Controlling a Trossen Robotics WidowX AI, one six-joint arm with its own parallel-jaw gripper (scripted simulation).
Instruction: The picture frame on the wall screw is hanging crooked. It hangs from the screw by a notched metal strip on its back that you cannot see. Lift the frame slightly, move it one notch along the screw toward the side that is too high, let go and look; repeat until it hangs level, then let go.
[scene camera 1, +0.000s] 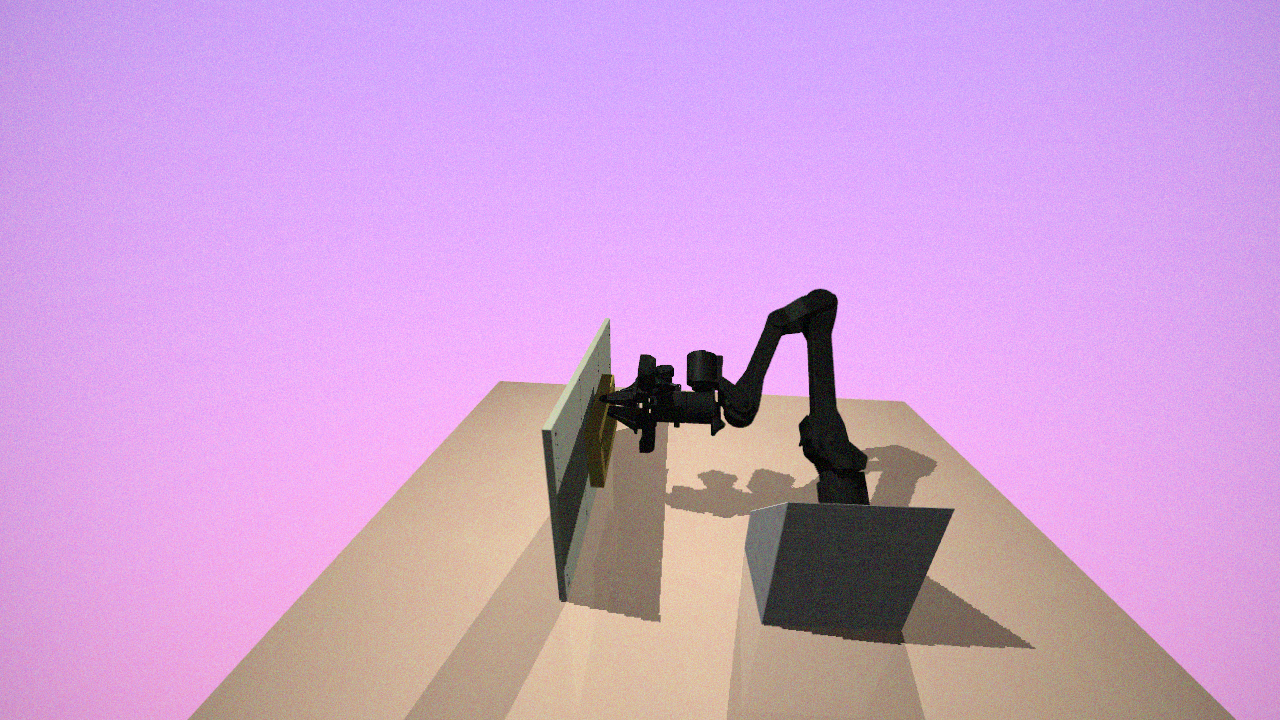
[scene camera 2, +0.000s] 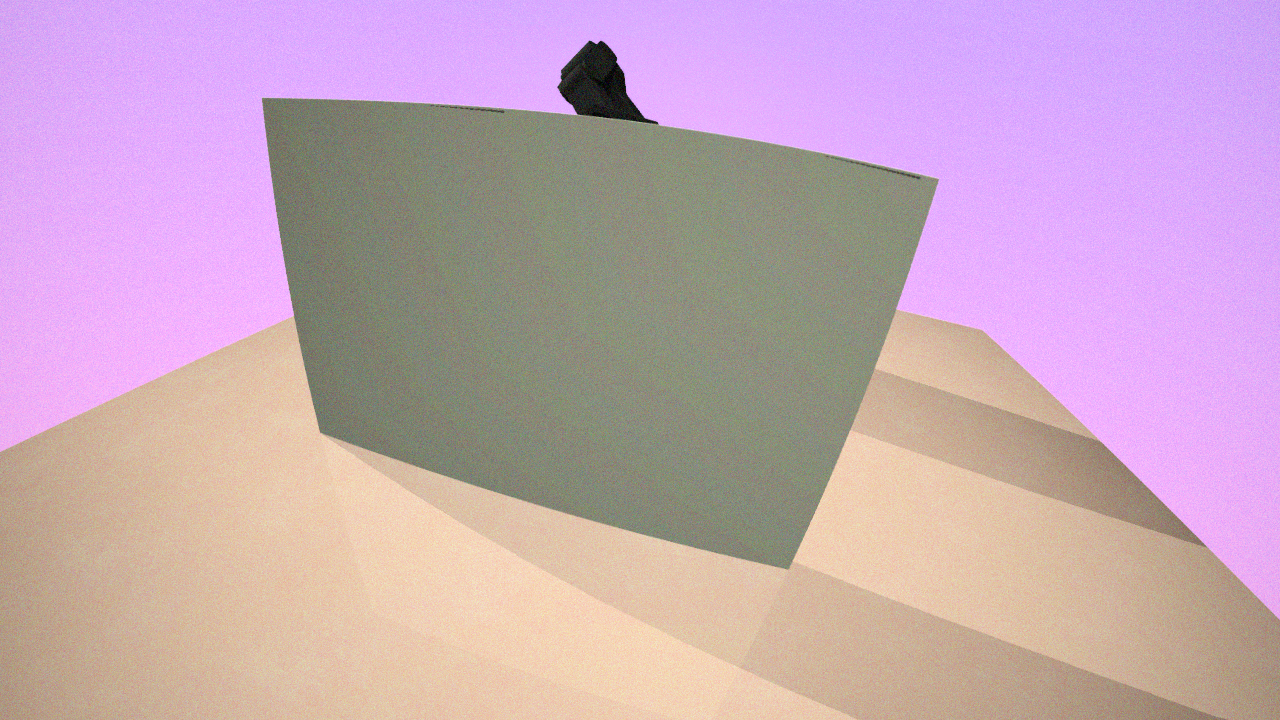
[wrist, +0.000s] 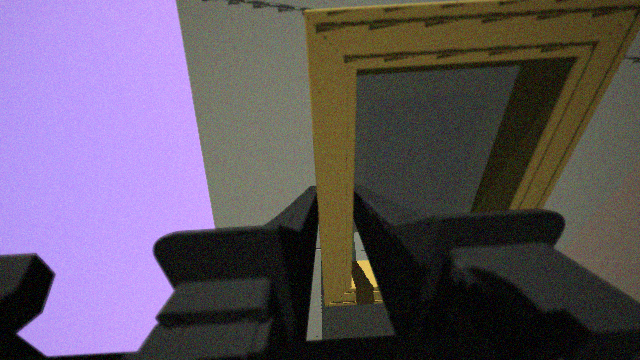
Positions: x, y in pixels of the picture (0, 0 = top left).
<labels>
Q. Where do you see a wall panel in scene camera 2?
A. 667, 330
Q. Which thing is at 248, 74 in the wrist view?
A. A wall panel.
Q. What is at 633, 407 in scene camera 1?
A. The gripper.
</labels>
